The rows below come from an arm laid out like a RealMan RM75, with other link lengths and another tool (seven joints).
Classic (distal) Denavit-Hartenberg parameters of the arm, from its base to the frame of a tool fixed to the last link. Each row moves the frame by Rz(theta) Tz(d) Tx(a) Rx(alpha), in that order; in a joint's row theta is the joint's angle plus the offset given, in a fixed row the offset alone. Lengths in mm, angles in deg.
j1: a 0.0  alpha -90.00  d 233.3  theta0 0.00
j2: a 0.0  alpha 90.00  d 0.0  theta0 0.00
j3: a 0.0  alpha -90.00  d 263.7  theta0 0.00
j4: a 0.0  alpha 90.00  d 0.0  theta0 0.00
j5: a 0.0  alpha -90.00  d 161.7  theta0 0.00
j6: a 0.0  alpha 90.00  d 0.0  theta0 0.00
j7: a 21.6  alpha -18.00  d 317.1  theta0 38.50
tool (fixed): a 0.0  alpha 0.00  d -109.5  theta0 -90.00
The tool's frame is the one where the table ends.
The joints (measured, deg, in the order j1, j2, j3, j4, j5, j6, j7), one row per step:
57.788 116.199 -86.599 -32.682 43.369 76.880 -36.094
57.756 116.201 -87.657 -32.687 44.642 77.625 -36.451
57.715 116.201 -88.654 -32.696 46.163 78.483 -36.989
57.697 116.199 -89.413 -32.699 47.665 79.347 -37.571
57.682 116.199 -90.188 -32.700 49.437 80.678 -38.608
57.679 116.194 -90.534 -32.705 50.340 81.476 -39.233
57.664 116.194 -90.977 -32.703 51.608 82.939 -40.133
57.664 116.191 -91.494 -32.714 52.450 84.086 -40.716
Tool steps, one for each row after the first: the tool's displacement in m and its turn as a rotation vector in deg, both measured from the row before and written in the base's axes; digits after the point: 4 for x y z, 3 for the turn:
-0.0010 -0.0047 -0.0013 -1.381 0.258 -0.026
-0.0018 -0.0053 -0.0017 -1.549 0.530 -0.041
-0.0023 -0.0050 -0.0016 -1.463 0.701 -0.084
-0.0029 -0.0066 -0.0015 -2.106 0.916 0.039
-0.0016 -0.0036 -0.0005 -1.193 0.506 0.050
-0.0022 -0.0063 -0.0003 -1.979 0.697 -0.071
-0.0010 -0.0049 0.0003 -1.569 0.273 -0.002

